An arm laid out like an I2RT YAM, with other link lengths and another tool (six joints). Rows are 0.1 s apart.
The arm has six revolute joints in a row. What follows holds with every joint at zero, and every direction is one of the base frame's.
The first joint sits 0.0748 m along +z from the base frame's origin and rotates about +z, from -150 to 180 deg.
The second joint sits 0.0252 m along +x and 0.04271 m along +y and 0.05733 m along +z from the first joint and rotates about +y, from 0 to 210 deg.
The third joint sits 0.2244 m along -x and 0.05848 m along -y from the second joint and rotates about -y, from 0 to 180 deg.
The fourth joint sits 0.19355 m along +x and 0.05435 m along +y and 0.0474 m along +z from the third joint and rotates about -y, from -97 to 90 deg.
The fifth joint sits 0.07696 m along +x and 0.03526 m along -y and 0.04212 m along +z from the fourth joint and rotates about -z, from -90 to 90 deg.
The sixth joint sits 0.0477 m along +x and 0.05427 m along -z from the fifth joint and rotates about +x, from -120 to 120 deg.
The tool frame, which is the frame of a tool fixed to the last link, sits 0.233 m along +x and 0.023 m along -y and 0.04 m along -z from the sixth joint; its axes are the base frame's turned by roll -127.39, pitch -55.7 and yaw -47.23 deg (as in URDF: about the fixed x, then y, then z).
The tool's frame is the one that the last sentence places.
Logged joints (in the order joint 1, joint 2, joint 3, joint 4, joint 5, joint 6), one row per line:
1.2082, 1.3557, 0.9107, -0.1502, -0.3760, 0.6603
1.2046, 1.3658, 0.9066, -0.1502, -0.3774, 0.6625
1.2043, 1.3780, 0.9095, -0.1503, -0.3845, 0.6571
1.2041, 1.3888, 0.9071, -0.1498, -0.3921, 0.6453
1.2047, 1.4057, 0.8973, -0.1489, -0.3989, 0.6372
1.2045, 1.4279, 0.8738, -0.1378, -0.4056, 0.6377
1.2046, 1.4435, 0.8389, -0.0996, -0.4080, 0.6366
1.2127, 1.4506, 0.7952, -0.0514, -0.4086, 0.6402
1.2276, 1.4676, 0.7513, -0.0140, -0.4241, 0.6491
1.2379, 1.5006, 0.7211, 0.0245, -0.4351, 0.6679
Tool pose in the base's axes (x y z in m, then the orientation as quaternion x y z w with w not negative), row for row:
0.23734, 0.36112, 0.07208, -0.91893, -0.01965, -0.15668, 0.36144
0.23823, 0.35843, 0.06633, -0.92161, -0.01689, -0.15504, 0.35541
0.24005, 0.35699, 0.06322, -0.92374, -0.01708, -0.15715, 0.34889
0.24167, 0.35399, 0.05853, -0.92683, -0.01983, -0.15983, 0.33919
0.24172, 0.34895, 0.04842, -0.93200, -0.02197, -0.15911, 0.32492
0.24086, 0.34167, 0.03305, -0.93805, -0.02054, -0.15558, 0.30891
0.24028, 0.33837, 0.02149, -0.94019, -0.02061, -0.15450, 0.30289
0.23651, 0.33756, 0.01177, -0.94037, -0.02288, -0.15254, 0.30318
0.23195, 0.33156, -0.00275, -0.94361, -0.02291, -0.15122, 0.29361
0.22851, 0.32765, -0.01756, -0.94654, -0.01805, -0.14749, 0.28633
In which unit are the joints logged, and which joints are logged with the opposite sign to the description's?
The joints are logged in radians. Opposite sign: joint 5.
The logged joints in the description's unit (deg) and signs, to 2 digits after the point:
69.22, 77.68, 52.18, -8.61, 21.54, 37.83
69.02, 78.25, 51.94, -8.61, 21.62, 37.96
69.00, 78.95, 52.11, -8.61, 22.03, 37.65
68.99, 79.57, 51.97, -8.58, 22.47, 36.97
69.02, 80.54, 51.41, -8.53, 22.86, 36.51
69.01, 81.81, 50.07, -7.90, 23.24, 36.54
69.02, 82.71, 48.07, -5.71, 23.38, 36.47
69.48, 83.11, 45.56, -2.95, 23.41, 36.68
70.34, 84.09, 43.05, -0.80, 24.30, 37.19
70.93, 85.98, 41.32, 1.40, 24.93, 38.27

